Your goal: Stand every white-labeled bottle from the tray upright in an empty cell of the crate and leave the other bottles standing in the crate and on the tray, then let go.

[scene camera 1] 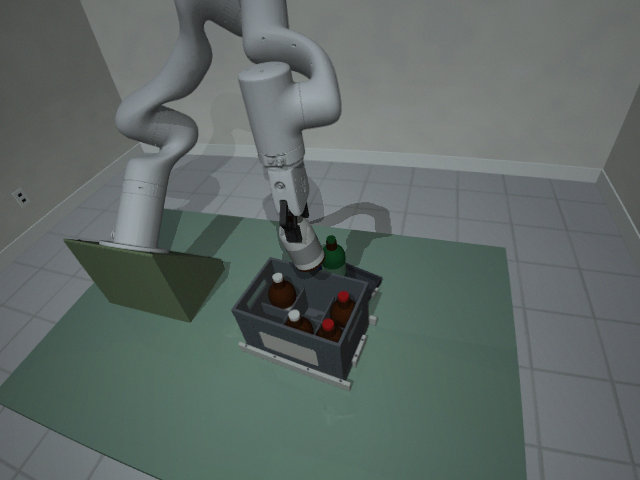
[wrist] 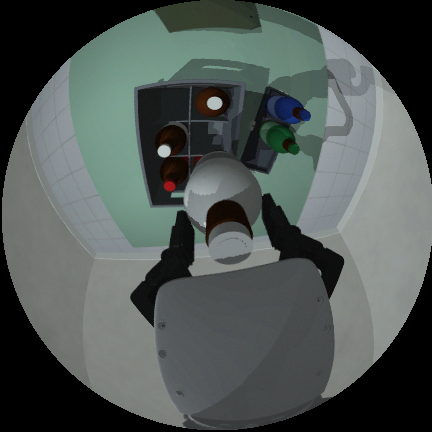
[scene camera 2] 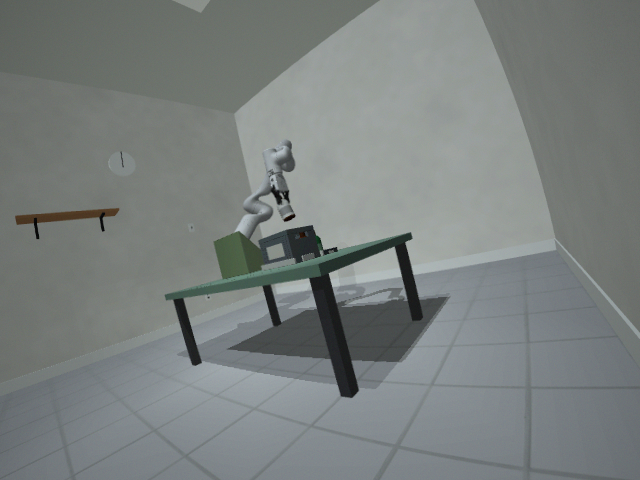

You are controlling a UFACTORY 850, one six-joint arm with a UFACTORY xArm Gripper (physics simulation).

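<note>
My gripper (scene camera 1: 293, 232) (scene camera 2: 282, 198) (wrist: 225, 212) is shut on a white-labeled bottle (scene camera 1: 305, 252) (scene camera 2: 285, 212) (wrist: 222, 182) with a brown neck and pale cap. It holds the bottle tilted, above the crate (scene camera 1: 330, 357) (scene camera 2: 305, 249) (wrist: 142, 150) near its back side. Two white-capped brown bottles (scene camera 1: 281, 293) (wrist: 171, 140) and two red-capped ones (scene camera 1: 342, 311) (wrist: 173, 171) stand in the crate; one red-capped bottle is mostly hidden in the wrist view. The back middle cell and a front corner cell are empty. A green bottle (scene camera 1: 333, 257) (wrist: 280, 136) and a blue bottle (wrist: 286, 109) stand on the tray (scene camera 1: 366, 273) (wrist: 256, 146).
Pale rails (scene camera 1: 294, 364) lie along the crate's foot. The olive block (scene camera 1: 129, 279) (scene camera 2: 235, 255) under the arm's base stands left of the crate. The tray lies close behind the crate. The green table (scene camera 1: 232, 403) (scene camera 2: 320, 267) carries them all.
</note>
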